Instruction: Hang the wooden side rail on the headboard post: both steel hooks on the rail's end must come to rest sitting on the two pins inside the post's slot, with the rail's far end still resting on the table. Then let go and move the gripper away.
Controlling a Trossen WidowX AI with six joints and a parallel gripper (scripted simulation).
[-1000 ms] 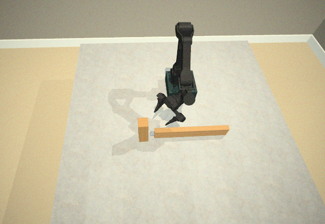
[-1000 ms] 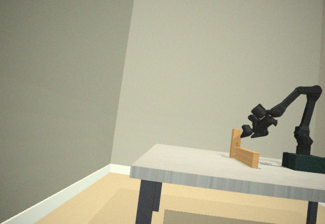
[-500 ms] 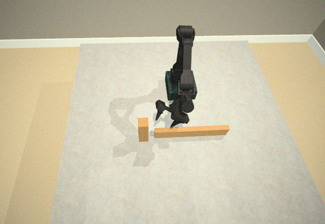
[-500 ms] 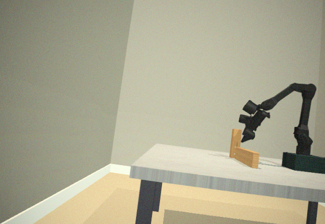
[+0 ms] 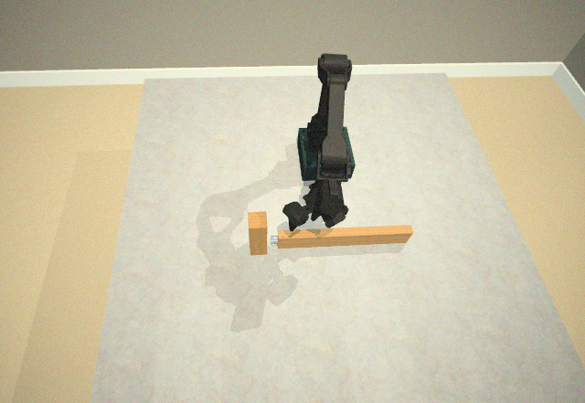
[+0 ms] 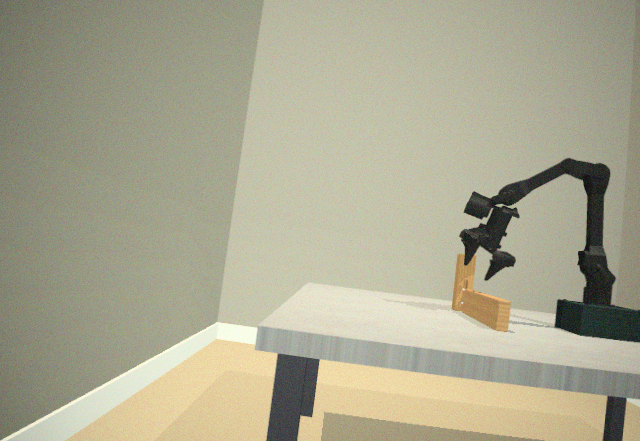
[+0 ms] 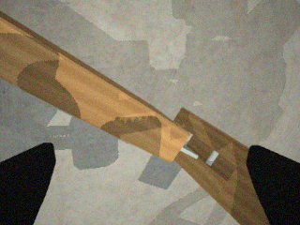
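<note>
My gripper tip is 20 mm short of the headboard post, 120 mm to the left of it and 40 mm above it.
</note>
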